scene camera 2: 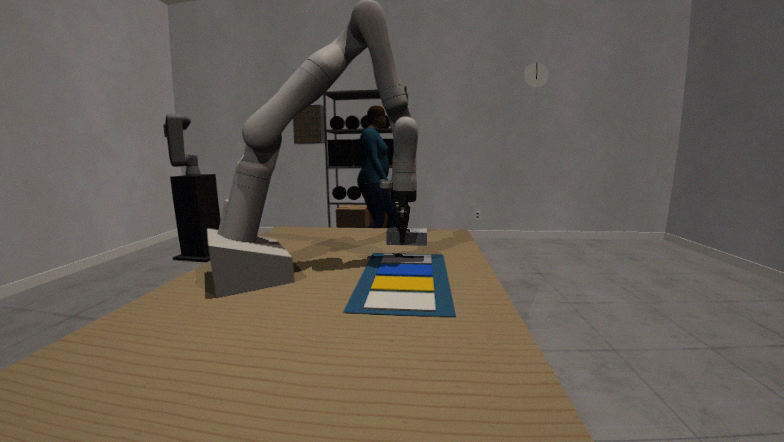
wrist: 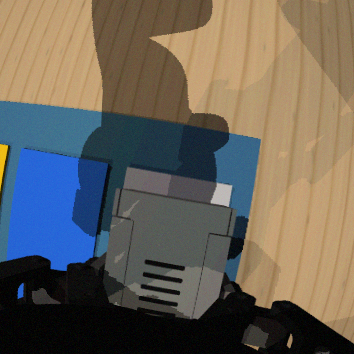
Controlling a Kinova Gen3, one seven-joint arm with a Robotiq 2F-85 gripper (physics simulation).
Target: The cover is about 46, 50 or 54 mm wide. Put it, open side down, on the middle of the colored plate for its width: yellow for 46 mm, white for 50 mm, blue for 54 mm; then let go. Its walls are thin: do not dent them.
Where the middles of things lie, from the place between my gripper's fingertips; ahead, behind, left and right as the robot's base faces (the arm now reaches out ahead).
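Labels:
The blue plate (wrist: pixel 58 198) is 20 mm ahead of my hand, 100 mm to the right of it and 60 mm below it. The yellow plate (scene camera 2: pixel 387 283) is 20 mm ahead of my hand, 190 mm to the right of it and 60 mm below it. I find the blue mat (scene camera 2: pixel 444 305) 140 mm to the right of my hand, 20 mm ahead of it and 60 mm below it. The grey cover (wrist: pixel 164 262) is 10 mm above my hand and 10 mm ahead of it.

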